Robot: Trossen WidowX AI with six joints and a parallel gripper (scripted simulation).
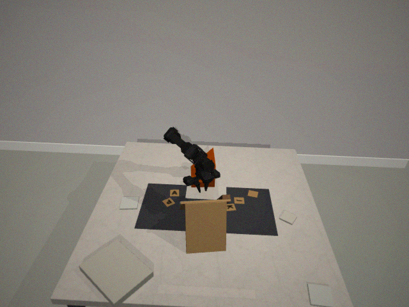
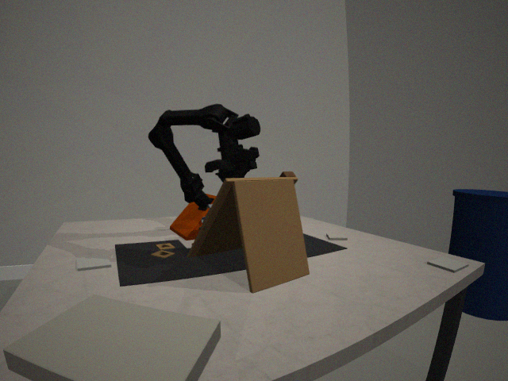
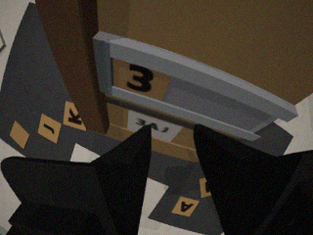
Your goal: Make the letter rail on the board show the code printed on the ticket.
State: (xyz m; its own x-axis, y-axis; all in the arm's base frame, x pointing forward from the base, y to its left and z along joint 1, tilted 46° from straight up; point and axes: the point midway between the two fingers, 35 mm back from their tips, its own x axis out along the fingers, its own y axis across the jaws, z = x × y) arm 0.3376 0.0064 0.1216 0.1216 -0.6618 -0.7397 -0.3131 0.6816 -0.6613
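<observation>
My gripper tip is now 200 mm above the tile marked p, 180 mm to the left of it and 160 mm past it. From my gripper tip the other things lie so: white ticket: 120 mm below, 30 mm behind, 10 mm to the left; dark mat: 210 mm below, 140 mm behind, 40 mm to the left; tan tile marked 3: 50 mm below, 40 mm to the left, 30 mm ahead.
</observation>
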